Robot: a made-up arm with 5 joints.
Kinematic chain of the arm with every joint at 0, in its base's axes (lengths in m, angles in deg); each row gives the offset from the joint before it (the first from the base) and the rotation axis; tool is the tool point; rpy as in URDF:
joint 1: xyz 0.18 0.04 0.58 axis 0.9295 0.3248 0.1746
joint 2: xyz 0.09 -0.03 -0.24 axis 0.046 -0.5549 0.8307
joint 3: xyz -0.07 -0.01 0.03 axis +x
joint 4: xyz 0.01 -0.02 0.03 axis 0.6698 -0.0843 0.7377
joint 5: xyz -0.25 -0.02 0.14 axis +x
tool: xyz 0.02 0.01 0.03 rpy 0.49 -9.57 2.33
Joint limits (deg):
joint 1: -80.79..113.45
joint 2: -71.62..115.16
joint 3: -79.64..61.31
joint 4: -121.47..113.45
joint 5: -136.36..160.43
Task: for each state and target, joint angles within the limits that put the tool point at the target. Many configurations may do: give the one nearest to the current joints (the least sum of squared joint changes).
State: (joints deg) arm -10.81 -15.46 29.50 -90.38 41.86
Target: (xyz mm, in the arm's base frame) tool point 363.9 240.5 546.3
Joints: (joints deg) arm 14.46 -39.06 24.23 -89.40 40.60
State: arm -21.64 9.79 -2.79 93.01 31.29
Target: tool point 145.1 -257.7 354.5
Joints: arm 9.54 -9.54 -6.23 86.24 30.85
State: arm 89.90 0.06 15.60 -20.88 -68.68
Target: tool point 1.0 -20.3 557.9
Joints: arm 86.44 5.50 32.17 -27.09 -73.85
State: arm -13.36 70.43 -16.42 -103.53 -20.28
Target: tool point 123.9 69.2 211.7
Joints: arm -11.93 69.90 -13.95 -102.37 -20.05
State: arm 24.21 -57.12 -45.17 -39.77 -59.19
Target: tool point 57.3 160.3 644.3
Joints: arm 28.93 -20.60 -26.33 -8.36 -60.58
